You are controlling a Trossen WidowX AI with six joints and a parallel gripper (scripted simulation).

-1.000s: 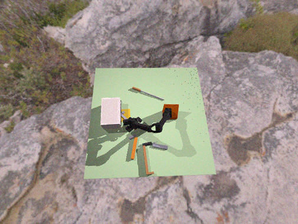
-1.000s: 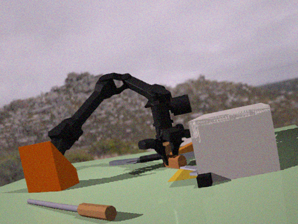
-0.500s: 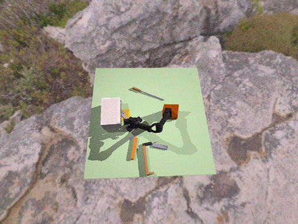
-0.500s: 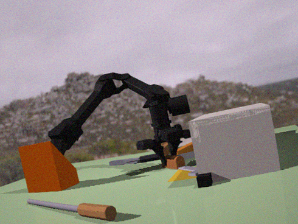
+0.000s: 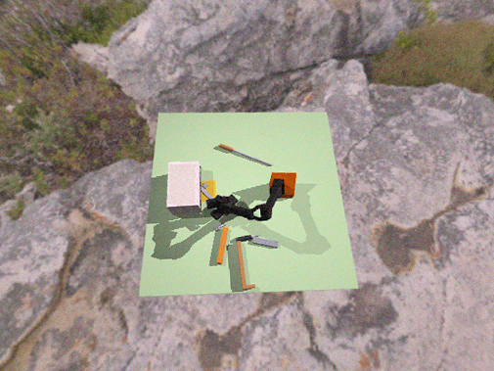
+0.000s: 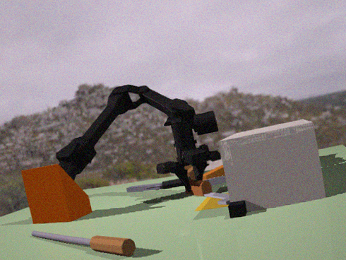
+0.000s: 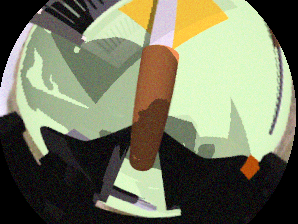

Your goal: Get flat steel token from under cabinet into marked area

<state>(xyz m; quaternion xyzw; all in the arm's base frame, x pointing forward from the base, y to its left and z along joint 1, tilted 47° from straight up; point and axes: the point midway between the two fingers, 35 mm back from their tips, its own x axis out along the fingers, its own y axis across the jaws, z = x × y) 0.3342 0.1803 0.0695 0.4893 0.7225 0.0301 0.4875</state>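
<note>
My gripper tip is now 270 mm past the grey bar and 190 mm to the right of it. The rest, counted from my gripper tip: grey token 180 mm to the right, 150 mm ahead; orange bar 220 mm to the left, 10 mm above.
</note>
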